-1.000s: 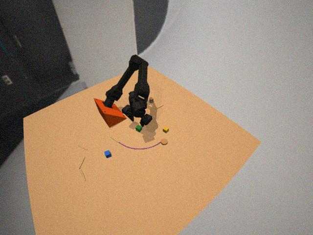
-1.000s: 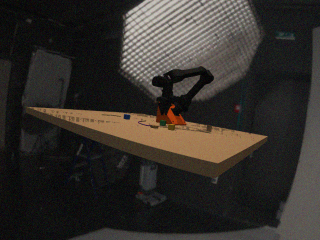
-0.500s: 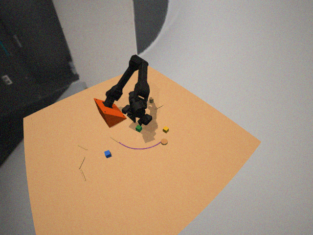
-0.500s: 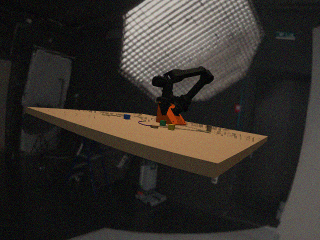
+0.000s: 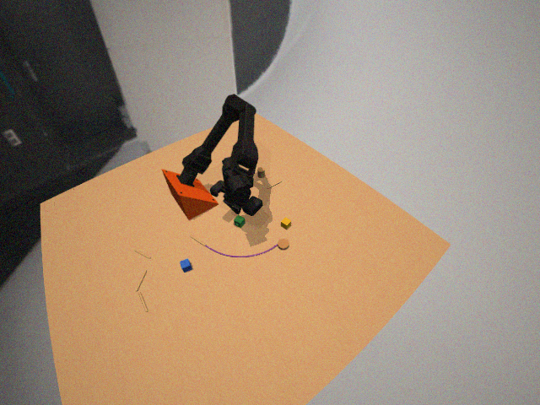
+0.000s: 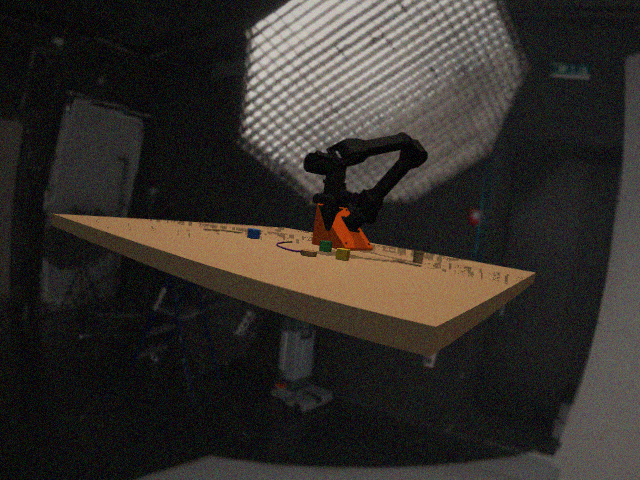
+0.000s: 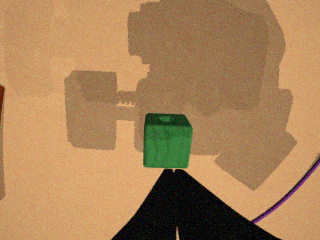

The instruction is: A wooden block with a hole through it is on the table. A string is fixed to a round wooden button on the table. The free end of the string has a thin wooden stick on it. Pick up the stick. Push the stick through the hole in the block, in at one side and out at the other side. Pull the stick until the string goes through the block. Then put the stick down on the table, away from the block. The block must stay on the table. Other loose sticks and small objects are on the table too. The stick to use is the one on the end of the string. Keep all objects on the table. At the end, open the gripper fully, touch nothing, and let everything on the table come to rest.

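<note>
Now: gripper tip 5 cm above the green cube. From my gripper tip the other things lie so: thin wooden stick 16 cm to the right, 6 cm below, 1 cm behind; then yellow cube 14 cm to the left, 11 cm ahead, 5 cm below; then round wooden button 17 cm ahead, 8 cm to the left, 5 cm below.
</note>
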